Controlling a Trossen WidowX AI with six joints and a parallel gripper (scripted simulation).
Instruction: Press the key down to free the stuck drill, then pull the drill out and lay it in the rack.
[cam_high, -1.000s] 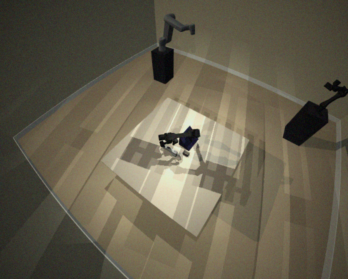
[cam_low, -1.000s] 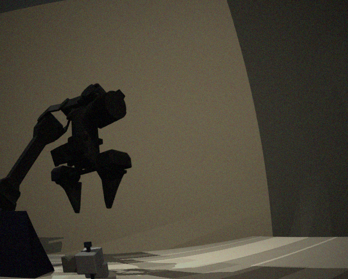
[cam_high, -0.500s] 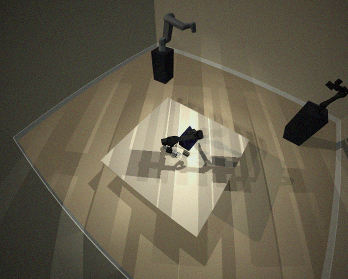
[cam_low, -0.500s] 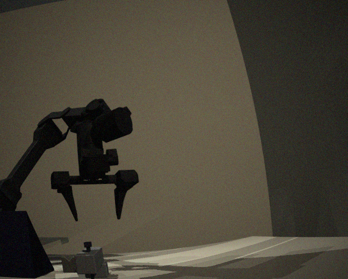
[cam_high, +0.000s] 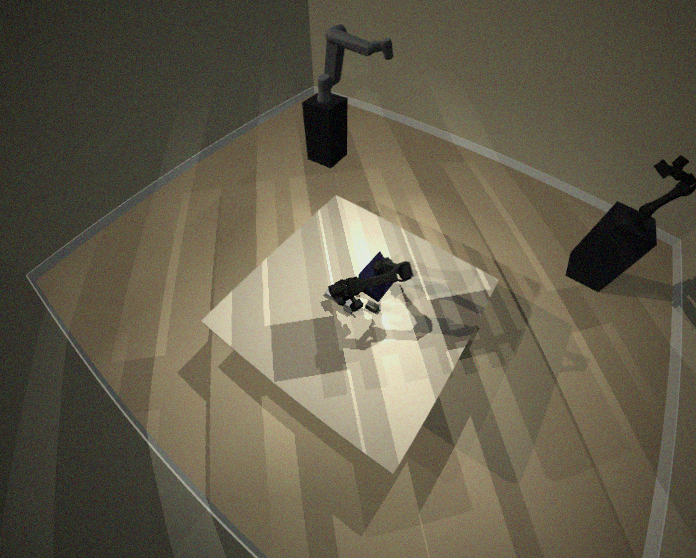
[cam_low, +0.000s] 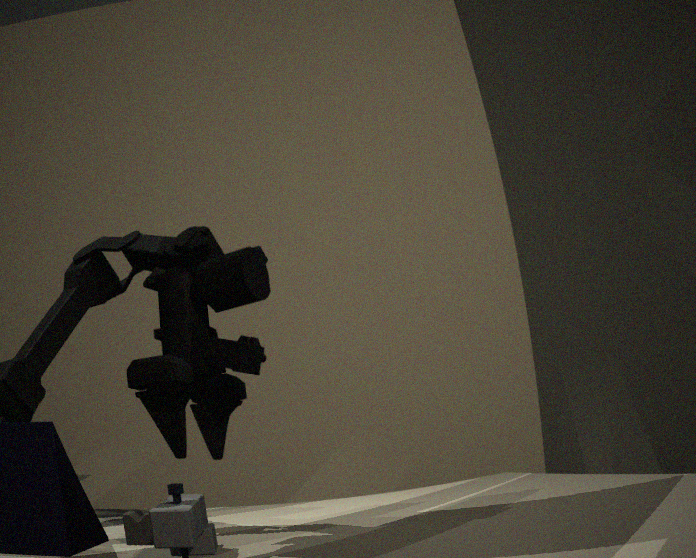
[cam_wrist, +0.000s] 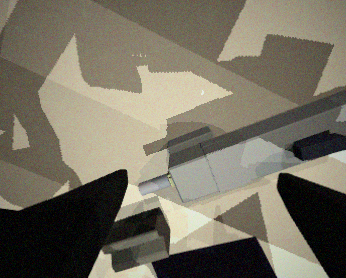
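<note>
Now: the drill 60 mm below my gripper tip and 20 mm behind it. Round my gripper tip: blue key 80 mm to the right, 60 mm below, 20 mm behind; then small dark block 110 mm to the left, 100 mm behind, 90 mm below.
</note>
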